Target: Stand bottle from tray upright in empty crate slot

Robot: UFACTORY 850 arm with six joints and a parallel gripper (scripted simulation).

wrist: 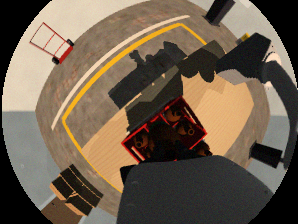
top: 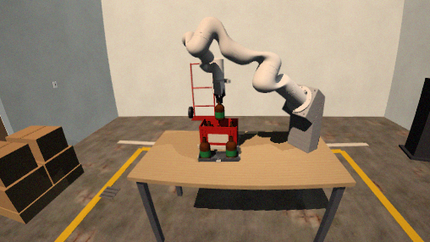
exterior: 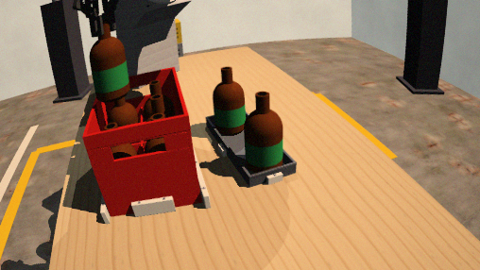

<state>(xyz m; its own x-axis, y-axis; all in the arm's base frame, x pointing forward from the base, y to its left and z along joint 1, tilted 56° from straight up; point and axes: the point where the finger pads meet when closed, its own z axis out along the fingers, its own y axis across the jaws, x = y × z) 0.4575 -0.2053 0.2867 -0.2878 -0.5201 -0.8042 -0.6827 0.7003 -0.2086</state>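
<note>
Now: hand 250 mm above the red crate, 40 mm to the right of it and 10 mm past it. Also, from my hand: tray (320 mm below, 250 mm to the left, 90 mm behind).
</note>
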